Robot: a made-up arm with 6 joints. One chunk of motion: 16 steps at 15 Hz.
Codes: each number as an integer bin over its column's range. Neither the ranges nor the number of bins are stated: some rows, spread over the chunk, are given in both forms.
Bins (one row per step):
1: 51 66 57 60 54 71
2: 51 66 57 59 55 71
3: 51 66 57 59 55 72
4: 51 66 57 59 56 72
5: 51 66 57 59 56 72
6: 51 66 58 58 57 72
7: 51 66 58 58 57 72
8: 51 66 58 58 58 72
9: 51 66 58 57 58 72
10: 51 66 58 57 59 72
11: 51 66 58 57 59 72
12: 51 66 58 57 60 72
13: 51 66 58 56 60 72
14: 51 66 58 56 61 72
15: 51 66 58 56 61 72
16: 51 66 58 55 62 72
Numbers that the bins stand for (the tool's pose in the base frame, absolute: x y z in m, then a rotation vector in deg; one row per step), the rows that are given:
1: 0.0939 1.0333 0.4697 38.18 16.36 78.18
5: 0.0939 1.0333 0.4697 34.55 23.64 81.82
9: 0.0939 1.0333 0.5323 27.27 30.91 81.82
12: 0.0939 1.0333 0.5323 27.27 38.18 81.82
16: 0.0939 1.0333 0.5323 20.00 45.45 81.82
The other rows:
2: 0.0939 1.0333 0.4697 34.55 20.00 78.18
3: 0.0939 1.0333 0.4697 34.55 20.00 81.82
4: 0.0939 1.0333 0.4697 34.55 23.64 81.82
6: 0.0939 1.0333 0.5323 30.91 27.27 81.82
7: 0.0939 1.0333 0.5323 30.91 27.27 81.82
8: 0.0939 1.0333 0.5323 30.91 30.91 81.82
10: 0.0939 1.0333 0.5323 27.27 34.55 81.82
11: 0.0939 1.0333 0.5323 27.27 34.55 81.82
13: 0.0939 1.0333 0.5323 23.64 38.18 81.82
14: 0.0939 1.0333 0.5323 23.64 41.82 81.82
15: 0.0939 1.0333 0.5323 23.64 41.82 81.82

